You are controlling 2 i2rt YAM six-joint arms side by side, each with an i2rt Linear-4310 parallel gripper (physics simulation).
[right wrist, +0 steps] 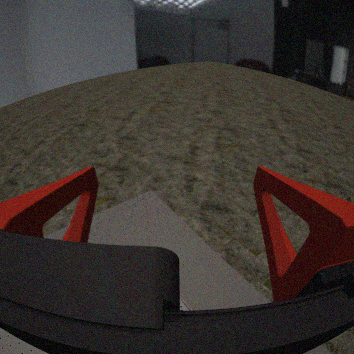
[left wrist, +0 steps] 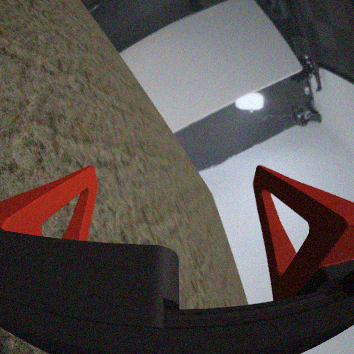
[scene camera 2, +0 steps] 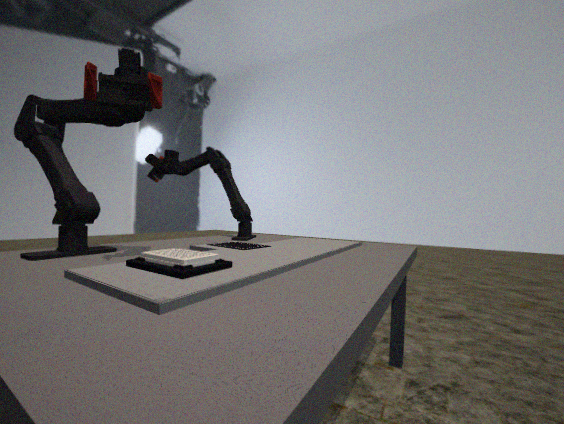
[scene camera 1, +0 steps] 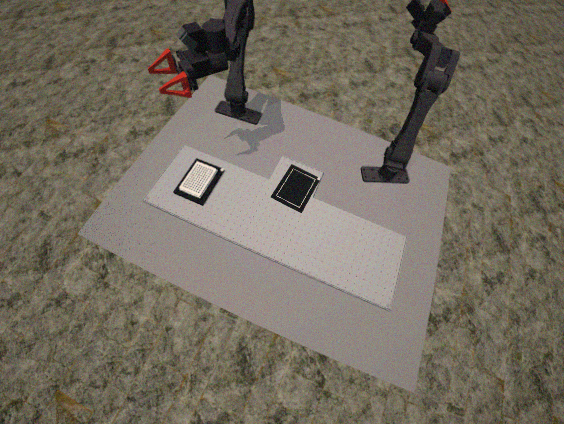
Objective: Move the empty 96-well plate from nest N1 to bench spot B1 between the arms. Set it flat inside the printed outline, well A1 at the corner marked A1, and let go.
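Frame: origin at the left arm's base, x right, y ahead, z up, level; metres.
Seen in the pictures: left gripper, between the fingertips: (left wrist: pixel 174 174); right gripper, between the fingertips: (right wrist: pixel 175 174) (scene camera 2: pixel 119 70) (scene camera 1: pixel 153 80); left arm's base, origin of its link: (scene camera 2: pixel 244 238) (scene camera 1: pixel 384 175); right arm's base, origin of its link: (scene camera 2: pixel 72 254) (scene camera 1: pixel 238 113).
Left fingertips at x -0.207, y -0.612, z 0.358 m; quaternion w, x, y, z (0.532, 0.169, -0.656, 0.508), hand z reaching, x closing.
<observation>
Pixels of each thing's middle, then the offset from my left fingertips to it. "spot": a spot on its surface instead. Level surfaces: height alone.
- white 96-well plate, middle of its body: (scene camera 2: pixel 179 257) (scene camera 1: pixel 198 179) dx +0.938, dy +0.673, dz -0.326 m
- black nest N1, middle of its body: (scene camera 2: pixel 179 262) (scene camera 1: pixel 199 180) dx +0.938, dy +0.673, dz -0.336 m
- Bench spot B1, a spot on its surface: (scene camera 2: pixel 240 245) (scene camera 1: pixel 294 189) spot: dx +0.587, dy +0.696, dz -0.343 m
- pale dotted board, height of its surface: dz -0.345 m
- grey table, height of its surface: dz -0.358 m
The white 96-well plate (scene camera 1: pixel 200 179) (scene camera 2: pixel 180 256) sits flat in the black nest N1 (scene camera 1: pixel 194 199) (scene camera 2: pixel 181 272) at the left part of the board. Bench spot B1 (scene camera 1: pixel 296 187) (scene camera 2: pixel 240 245) is a black pad with a thin white outline, and a small pale mark shows at its upper right corner in scene camera 1. My right gripper (scene camera 1: pixel 155 81) (scene camera 2: pixel 123 85) (right wrist: pixel 175 174) is open and empty, raised high above the table and away from the plate. My left gripper (scene camera 2: pixel 158 169) (left wrist: pixel 174 174) is open and empty, high up by its own arm and far from the plate; scene camera 1 cuts it off.
The pale dotted board (scene camera 1: pixel 345 240) (scene camera 2: pixel 280 265) is raised slightly above the grey table (scene camera 1: pixel 240 280) (scene camera 2: pixel 200 340). The right arm's base (scene camera 1: pixel 238 112) and the left arm's base (scene camera 1: pixel 385 175) stand behind the board. Patterned floor surrounds the table.
</observation>
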